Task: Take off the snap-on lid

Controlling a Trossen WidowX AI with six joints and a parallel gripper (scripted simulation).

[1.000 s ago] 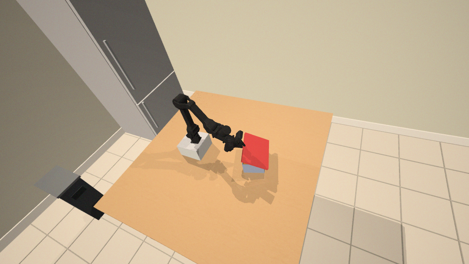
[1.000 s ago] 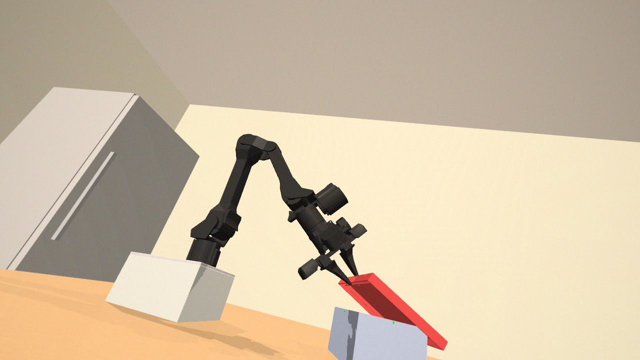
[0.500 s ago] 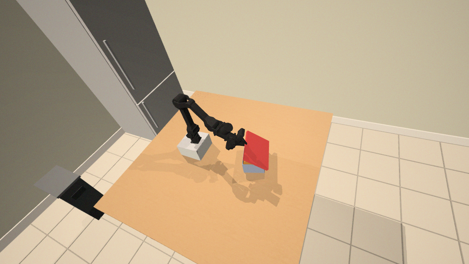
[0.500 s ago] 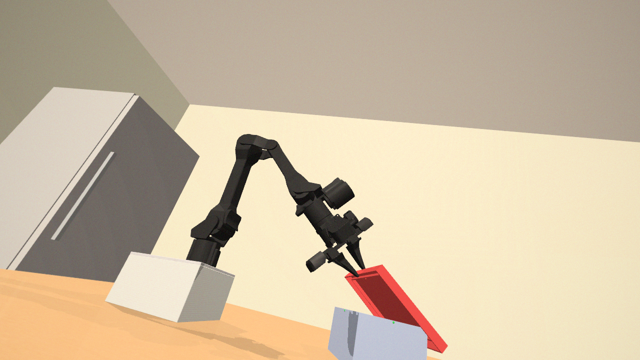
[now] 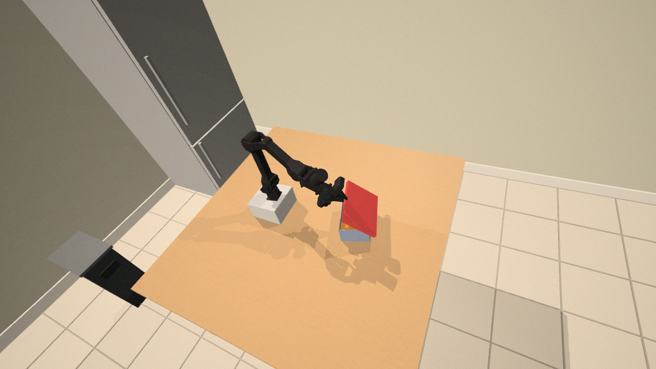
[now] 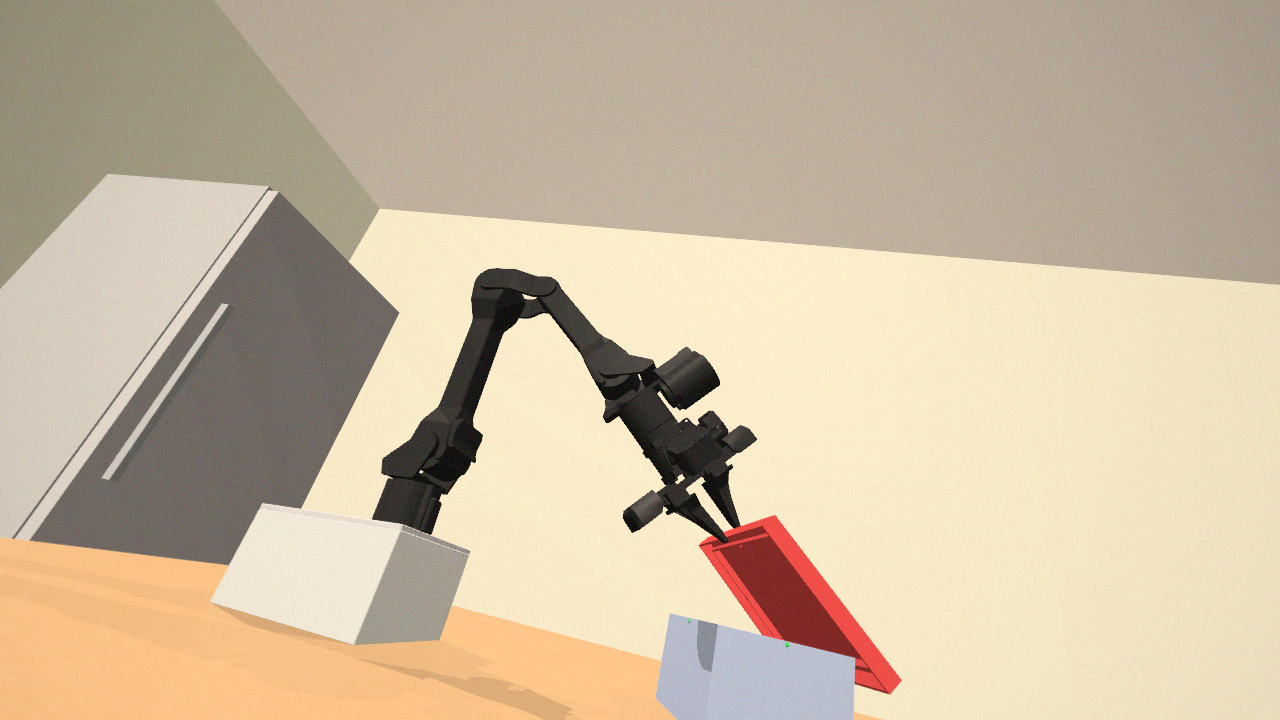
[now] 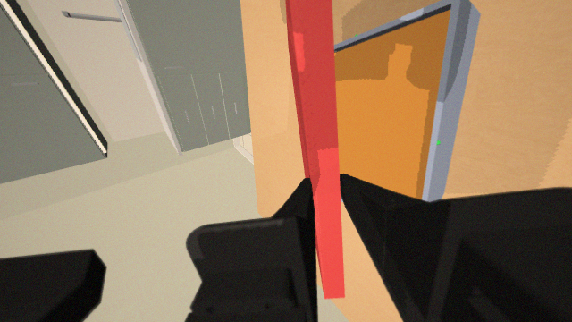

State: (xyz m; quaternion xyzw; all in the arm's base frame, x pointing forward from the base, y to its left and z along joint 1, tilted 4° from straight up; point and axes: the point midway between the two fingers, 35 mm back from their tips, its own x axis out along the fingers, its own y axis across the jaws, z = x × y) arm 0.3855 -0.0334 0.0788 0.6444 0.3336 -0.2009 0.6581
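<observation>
My gripper tip is 6 cm short of the red lid, 5 cm above it and 1 cm to the right of it. The rest, counted from my gripper tip: grey storage box 14 cm below, 3 cm ahead.
</observation>
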